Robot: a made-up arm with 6 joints. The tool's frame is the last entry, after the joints. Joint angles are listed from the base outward.
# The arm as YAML. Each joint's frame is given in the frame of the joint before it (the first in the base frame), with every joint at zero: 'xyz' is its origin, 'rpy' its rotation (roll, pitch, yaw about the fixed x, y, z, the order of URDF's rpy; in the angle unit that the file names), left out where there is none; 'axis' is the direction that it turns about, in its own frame. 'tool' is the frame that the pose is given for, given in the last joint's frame.
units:
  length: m
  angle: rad
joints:
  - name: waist
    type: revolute
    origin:
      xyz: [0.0, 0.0, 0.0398]
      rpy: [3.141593, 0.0, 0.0]
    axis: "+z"
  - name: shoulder
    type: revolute
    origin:
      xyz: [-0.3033, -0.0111, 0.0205]
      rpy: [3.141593, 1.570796, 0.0]
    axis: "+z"
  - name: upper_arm
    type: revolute
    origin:
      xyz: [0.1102, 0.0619, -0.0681]
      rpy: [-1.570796, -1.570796, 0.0]
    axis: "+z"
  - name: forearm
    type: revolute
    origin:
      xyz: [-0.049, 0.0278, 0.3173]
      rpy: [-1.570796, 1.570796, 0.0]
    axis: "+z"
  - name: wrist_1
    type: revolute
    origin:
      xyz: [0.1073, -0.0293, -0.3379]
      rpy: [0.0, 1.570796, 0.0]
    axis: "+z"
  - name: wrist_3
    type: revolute
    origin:
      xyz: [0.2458, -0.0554, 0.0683]
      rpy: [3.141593, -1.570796, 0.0]
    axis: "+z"
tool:
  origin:
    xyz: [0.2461, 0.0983, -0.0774]
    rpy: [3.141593, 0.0, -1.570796]
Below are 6 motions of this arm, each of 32 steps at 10 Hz.
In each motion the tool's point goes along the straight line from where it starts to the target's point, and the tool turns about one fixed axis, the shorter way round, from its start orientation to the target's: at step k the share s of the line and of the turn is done. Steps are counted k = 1, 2, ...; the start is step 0. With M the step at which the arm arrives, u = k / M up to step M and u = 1 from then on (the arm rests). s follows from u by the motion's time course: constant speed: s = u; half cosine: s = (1 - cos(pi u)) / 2; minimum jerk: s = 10 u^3 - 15 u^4 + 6 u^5.
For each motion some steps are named. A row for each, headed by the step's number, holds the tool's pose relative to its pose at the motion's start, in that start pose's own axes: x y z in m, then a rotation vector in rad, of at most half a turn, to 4 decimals.
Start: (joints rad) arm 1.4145 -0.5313 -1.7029 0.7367 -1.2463 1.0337
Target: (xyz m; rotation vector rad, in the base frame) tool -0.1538 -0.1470 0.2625 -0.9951 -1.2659 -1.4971
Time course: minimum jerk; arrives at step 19
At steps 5, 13, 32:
5: 0.0354 0.0235 -0.0028 0.0742 -0.0882 0.0575
13: 0.2448 0.1628 -0.0191 0.5132 -0.6101 0.3979
32: 0.3002 0.1997 -0.0234 0.6294 -0.7483 0.4879

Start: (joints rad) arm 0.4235 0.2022 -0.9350 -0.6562 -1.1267 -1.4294
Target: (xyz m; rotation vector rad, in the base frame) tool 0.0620 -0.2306 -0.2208 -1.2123 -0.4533 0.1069
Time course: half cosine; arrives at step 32
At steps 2, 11, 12, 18, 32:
2: -0.0016 -0.0016 0.0028 -0.0155 0.0015 -0.0024
11: -0.0434 -0.0431 0.0772 -0.4259 0.0404 -0.0661
12: -0.0506 -0.0504 0.0901 -0.4974 0.0472 -0.0772
18: -0.0980 -0.0975 0.1745 -0.9629 0.0913 -0.1494
32: -0.1640 -0.1632 0.2920 -1.6115 0.1528 -0.2500

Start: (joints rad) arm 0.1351 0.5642 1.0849 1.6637 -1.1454 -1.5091
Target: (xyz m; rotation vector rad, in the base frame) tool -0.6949 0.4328 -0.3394 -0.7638 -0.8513 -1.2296
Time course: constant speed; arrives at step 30
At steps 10, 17, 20, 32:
10: 0.1206 -0.0253 0.0583 0.1320 0.3090 0.2448
17: 0.2049 -0.0430 0.0992 0.2244 0.5253 0.4162
20: 0.2411 -0.0506 0.1167 0.2639 0.6181 0.4897
32: 0.3617 -0.0760 0.1750 0.3959 0.9271 0.7345

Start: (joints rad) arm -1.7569 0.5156 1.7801 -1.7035 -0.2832 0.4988
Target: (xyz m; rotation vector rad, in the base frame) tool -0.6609 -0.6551 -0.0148 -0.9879 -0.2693 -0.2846
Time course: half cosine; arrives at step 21
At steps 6, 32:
6: -0.0019 0.0179 0.0158 0.1086 0.0438 0.1506
32: -0.0100 0.0948 0.0841 0.5771 0.2325 0.8001

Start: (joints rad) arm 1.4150 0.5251 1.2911 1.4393 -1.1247 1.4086
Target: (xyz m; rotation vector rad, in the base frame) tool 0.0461 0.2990 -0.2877 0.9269 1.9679 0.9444
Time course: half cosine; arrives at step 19
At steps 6, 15, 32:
6: 0.0400 0.0221 0.0359 -0.1395 0.0609 0.2826
15: 0.1579 0.0872 0.1417 -0.5508 0.2406 1.1159
32: 0.1765 0.0975 0.1584 -0.6157 0.2689 1.2474

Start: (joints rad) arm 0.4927 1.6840 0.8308 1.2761 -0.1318 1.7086
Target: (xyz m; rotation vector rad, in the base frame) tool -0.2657 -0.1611 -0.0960 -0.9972 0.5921 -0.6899
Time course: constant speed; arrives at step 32
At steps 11, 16, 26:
11: 0.0915 0.0678 0.0920 0.2455 -0.1165 0.2375
16: 0.1330 0.0987 0.1338 0.3570 -0.1695 0.3455
26: 0.2162 0.1603 0.2174 0.5802 -0.2754 0.5614

